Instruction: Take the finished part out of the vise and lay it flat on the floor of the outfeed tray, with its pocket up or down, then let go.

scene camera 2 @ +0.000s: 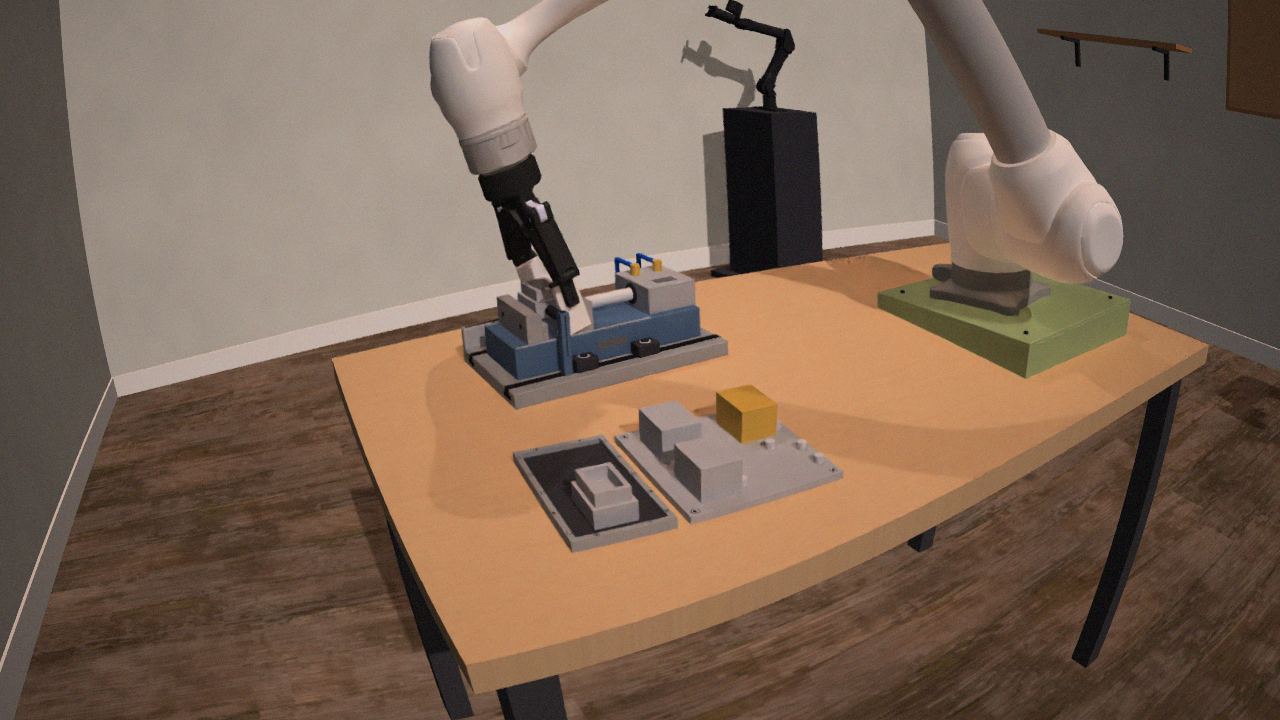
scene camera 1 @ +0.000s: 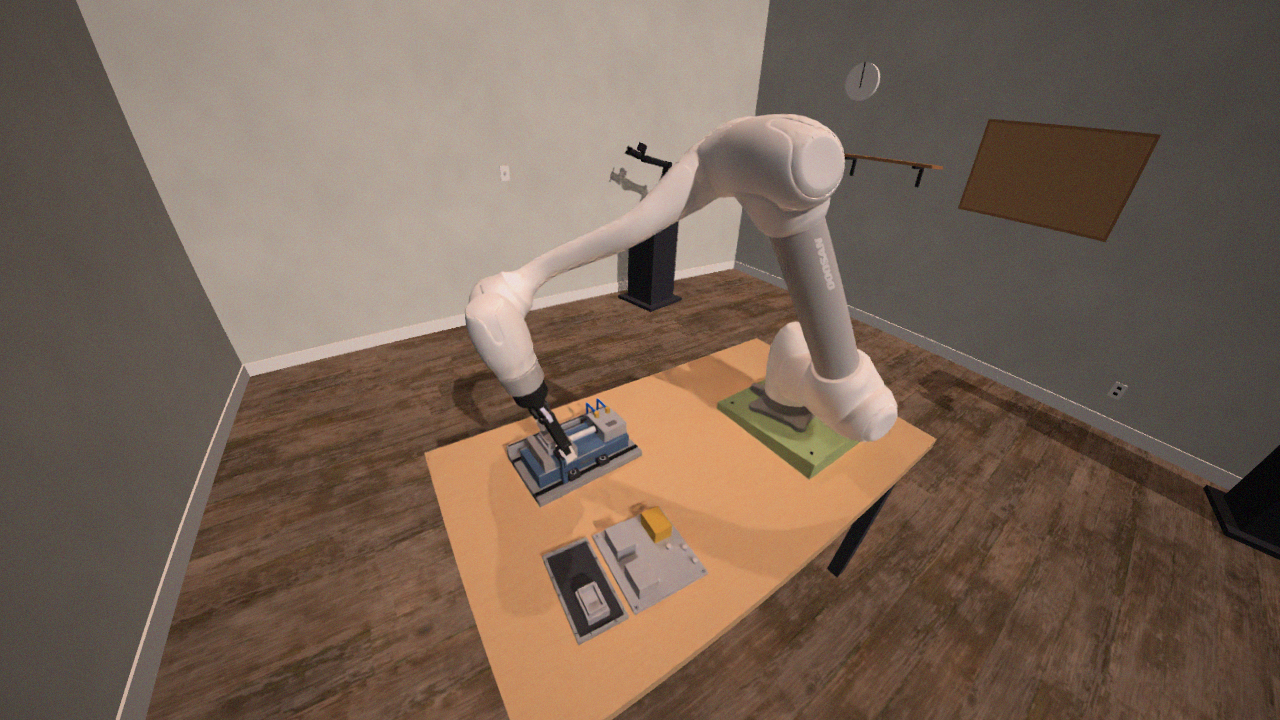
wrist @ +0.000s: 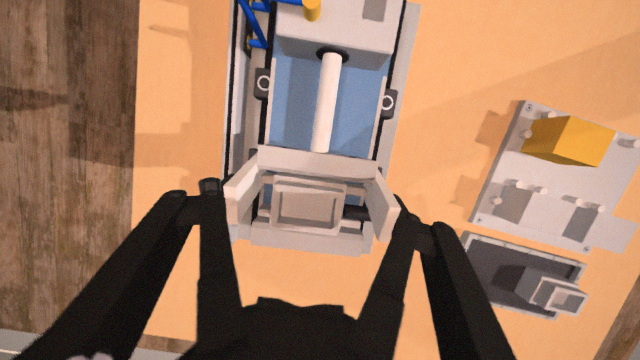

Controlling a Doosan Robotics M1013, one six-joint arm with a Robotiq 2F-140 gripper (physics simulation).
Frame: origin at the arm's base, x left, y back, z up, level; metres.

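Seen in the pictures: arm's base, origin of the base link: (scene camera 2: pixel 992 294) (scene camera 1: pixel 787 407).
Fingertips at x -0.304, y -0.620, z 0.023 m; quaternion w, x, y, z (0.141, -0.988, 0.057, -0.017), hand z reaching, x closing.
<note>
Offsets run from my fingertips to a thing's middle. "spot": to the spot under its first point.
The vise @[dx +0.000, dy +0.043, dz -0.016 m] (scene camera 1: pixel 603 445) (scene camera 2: pixel 640 333) (wrist: pixel 295 120) has a blue body, a pale rod and a grey moving jaw (wrist: pixel 317 163). The pale grey part @[dx -0.007, dy -0.022, dz +0.032 m] (wrist: pixel 306 205), with its rectangular pocket up, sits between this jaw and the fixed jaw (wrist: pixel 305 244) in the wrist view. My gripper (scene camera 2: pixel 553 293) (wrist: pixel 316 173) is shut on the moving jaw, with a fingertip at each end of it; the part is not held by the fingers. The outfeed tray @[spot: dx +0.284, dy -0.206, dz -0.053 m] (scene camera 1: pixel 561 595) (scene camera 2: pixel 542 501) has a dark floor and bears another stepped, pocketed part @[dx +0.337, dy -0.174, dz -0.042 m] (scene camera 1: pixel 591 601) (scene camera 2: pixel 608 510) (wrist: pixel 555 292).
A grey fixture plate @[dx +0.332, dy -0.019, dz -0.062 m] (scene camera 1: pixel 680 580) (scene camera 2: pixel 783 470) (wrist: pixel 540 175) lies beside the tray, bearing grey blocks, pegs and a yellow block @[dx +0.301, dy +0.035, dz -0.040 m] (scene camera 1: pixel 656 524) (scene camera 2: pixel 746 413) (wrist: pixel 570 142). Blue hoses rise at the vise's far end. The green arm base (scene camera 1: pixel 792 440) (scene camera 2: pixel 1029 326) stands at the table's right.
</note>
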